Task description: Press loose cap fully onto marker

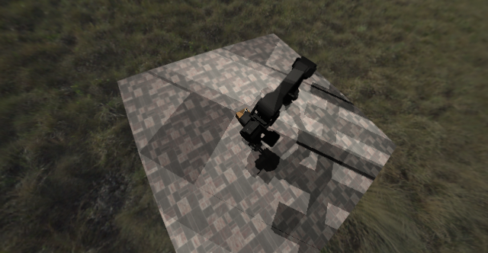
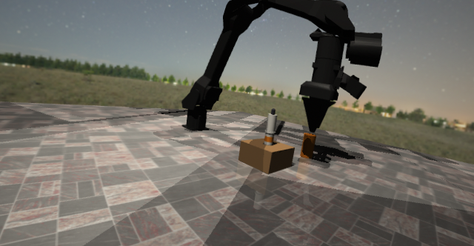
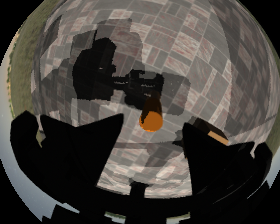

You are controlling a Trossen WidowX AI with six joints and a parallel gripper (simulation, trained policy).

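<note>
Right now the orange cap is 1 cm behind my gripper tip and 4 cm below it. The rest, counted from my gripper tip: holder block: 3 cm behind, 13 cm to the right, 5 cm below; then grey marker: 3 cm behind, 13 cm to the right, 1 cm above.
</note>
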